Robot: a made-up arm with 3 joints. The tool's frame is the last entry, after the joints.
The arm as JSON. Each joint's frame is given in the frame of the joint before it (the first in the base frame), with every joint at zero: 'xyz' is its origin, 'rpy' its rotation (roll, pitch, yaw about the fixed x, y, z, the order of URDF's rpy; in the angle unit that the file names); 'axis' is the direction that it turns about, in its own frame. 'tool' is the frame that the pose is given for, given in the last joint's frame.
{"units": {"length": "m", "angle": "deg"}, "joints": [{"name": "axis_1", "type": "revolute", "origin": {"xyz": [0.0, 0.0, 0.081], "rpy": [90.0, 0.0, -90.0]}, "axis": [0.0, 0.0, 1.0]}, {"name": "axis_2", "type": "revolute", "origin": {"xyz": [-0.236, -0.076, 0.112], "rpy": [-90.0, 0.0, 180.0]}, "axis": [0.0, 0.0, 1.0]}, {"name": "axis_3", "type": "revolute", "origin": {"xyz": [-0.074, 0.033, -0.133], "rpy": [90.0, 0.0, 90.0]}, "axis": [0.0, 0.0, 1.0]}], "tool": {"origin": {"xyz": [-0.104, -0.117, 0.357], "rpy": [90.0, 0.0, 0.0]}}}
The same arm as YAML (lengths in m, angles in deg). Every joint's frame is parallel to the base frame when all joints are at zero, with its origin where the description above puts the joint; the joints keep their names.
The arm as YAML. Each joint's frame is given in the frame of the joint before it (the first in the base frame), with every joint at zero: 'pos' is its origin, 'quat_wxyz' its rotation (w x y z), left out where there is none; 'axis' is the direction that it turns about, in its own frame. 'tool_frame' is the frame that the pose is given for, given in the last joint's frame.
length_unit: m
angle_unit: deg
joints:
  - joint: axis_1
    pos: [0.0, 0.0, 0.081]
    axis: [-1.0, 0.0, 0.0]
  - joint: axis_2
    pos: [-0.112, 0.236, -0.076]
    axis: [0.0, 0.0, -1.0]
  - joint: axis_3
    pos: [0.033, -0.074, 0.133]
    axis: [0.0, 1.0, 0.0]
tool_frame:
  pos: [-0.104, 0.357, 0.117]

